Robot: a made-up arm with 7 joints.
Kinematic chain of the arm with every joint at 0, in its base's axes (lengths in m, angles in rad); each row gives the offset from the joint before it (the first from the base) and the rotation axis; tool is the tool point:
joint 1: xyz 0 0 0.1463 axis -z
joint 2: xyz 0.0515 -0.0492 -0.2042 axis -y
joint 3: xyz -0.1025 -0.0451 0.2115 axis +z
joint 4: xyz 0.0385 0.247 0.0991 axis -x
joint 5: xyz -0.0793 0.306 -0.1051 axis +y
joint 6: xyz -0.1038 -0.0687 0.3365 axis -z
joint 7: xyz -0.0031 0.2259 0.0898 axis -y
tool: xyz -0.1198 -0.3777 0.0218
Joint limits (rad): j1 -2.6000..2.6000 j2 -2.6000..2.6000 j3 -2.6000..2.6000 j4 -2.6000..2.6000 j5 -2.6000..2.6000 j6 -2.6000..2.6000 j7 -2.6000..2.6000
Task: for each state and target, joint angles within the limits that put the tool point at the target. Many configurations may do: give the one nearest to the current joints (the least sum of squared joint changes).
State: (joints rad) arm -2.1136 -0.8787 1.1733 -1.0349 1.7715 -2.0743 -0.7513
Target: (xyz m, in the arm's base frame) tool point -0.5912 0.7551 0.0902
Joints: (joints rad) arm -1.5343 -1.6812 0.8102 -1.6646 2.0043 -2.4178 -0.9955
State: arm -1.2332 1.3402 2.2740 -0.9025 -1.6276 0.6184 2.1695
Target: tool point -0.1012 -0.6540 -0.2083
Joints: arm -0.4011 1.3040 1.9856 -0.9311 -1.1074 0.2871 2.2976
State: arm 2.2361 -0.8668 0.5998 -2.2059 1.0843 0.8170 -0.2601
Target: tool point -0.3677 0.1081 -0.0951
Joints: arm 2.6000 -1.2476 0.3062 -2.3505 0.8519 1.0453 -0.3695
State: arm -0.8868 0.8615 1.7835 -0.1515 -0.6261 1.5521 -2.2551
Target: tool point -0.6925 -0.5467 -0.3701
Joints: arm -0.1967 1.0863 1.2596 0.0464 -0.3428 1.7114 -2.1070
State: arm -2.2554 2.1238 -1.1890 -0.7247 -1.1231 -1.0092 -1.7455
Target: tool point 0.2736 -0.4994 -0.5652
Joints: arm -2.6000 2.1720 -0.9976 -0.7101 -0.6593 -1.2748 -1.8408
